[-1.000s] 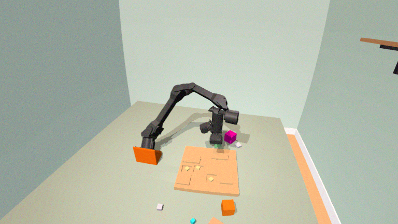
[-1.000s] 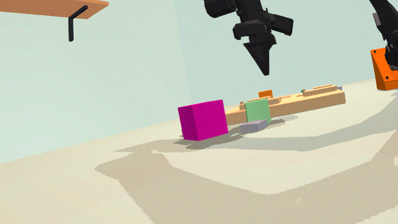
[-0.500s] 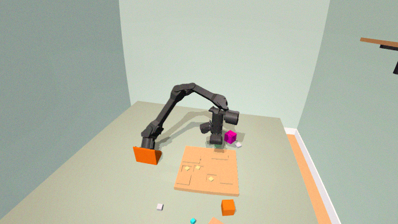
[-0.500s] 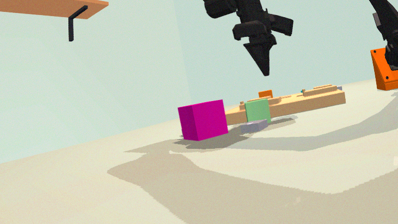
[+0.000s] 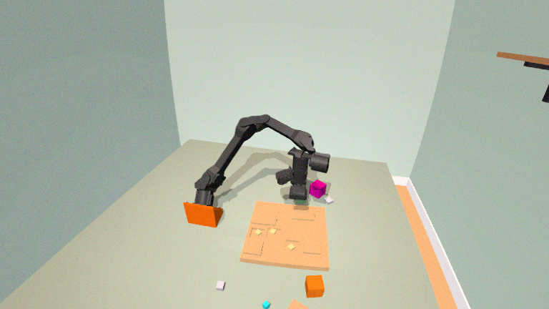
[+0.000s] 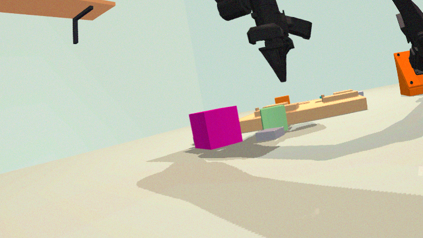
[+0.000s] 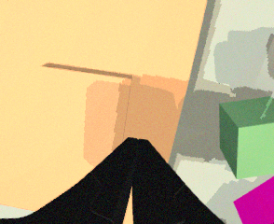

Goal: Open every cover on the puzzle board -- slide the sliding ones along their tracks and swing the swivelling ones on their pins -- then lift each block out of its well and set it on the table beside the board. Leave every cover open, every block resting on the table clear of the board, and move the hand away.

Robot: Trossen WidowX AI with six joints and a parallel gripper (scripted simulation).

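Now: gripper tip 2 cm past the tan puzzle board, 13 cm to the left of it and 6 cm above it. Also, from my gripper tip: tan piece (5 cm ahead, 41 cm to the right, 7 cm below); then orange cube (9 cm ahead, 34 cm to the right, 6 cm below); then green block (1 cm ahead, 9 cm to the left, 6 cm below).
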